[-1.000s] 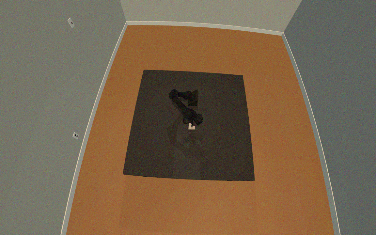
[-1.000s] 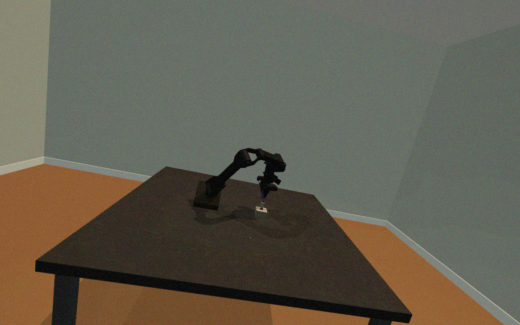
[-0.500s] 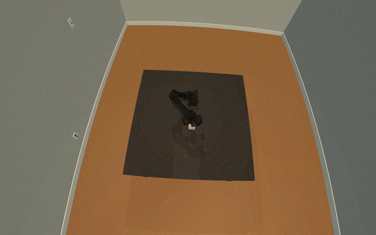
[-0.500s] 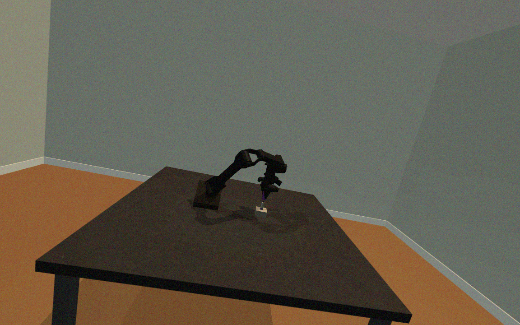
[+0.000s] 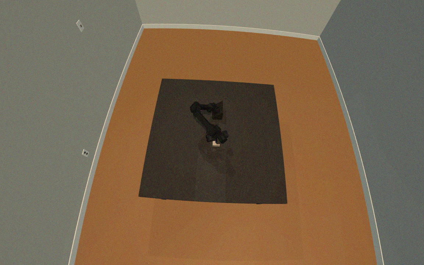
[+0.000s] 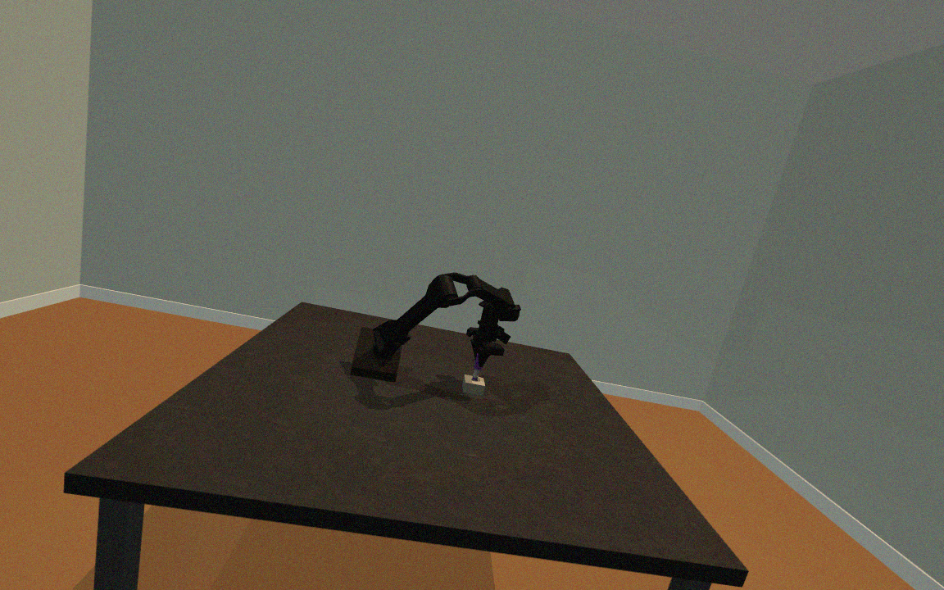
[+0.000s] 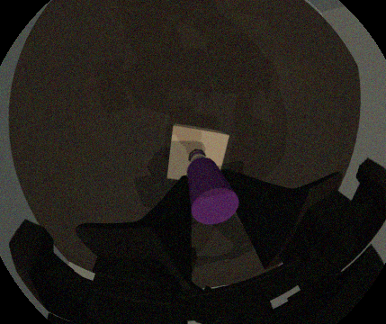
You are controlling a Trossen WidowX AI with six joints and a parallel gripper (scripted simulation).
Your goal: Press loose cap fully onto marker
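Right now my gripper tip is 7 cm above the beige holder block. Round my gripper tip: purple cap (1 cm above).
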